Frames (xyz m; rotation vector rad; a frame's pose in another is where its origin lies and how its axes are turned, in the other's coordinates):
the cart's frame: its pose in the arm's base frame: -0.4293 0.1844 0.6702 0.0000 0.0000 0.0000
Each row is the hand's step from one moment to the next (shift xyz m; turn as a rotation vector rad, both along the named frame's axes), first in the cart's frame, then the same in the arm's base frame.
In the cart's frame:
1: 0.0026 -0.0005 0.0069 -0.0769 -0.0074 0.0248
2: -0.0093 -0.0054 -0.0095 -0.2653 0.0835 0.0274
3: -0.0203 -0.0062 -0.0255 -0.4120 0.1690 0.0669
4: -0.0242 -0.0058 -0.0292 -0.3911 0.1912 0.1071
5: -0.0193 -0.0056 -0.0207 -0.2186 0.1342 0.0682
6: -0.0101 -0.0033 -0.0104 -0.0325 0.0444 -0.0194
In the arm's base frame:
1: 0.0026 -0.0005 0.0069 -0.0769 -0.0074 0.0248
2: -0.0093 -0.0054 -0.0095 -0.2653 0.0835 0.0274
3: -0.0203 -0.0062 -0.0255 -0.4120 0.1690 0.0669
4: -0.0242 -0.0058 -0.0292 -0.3911 0.1912 0.1071
5: -0.0193 -0.0056 -0.0207 -0.2186 0.1342 0.0682
6: -0.0101 -0.0033 -0.0104 -0.0325 0.0444 -0.0194

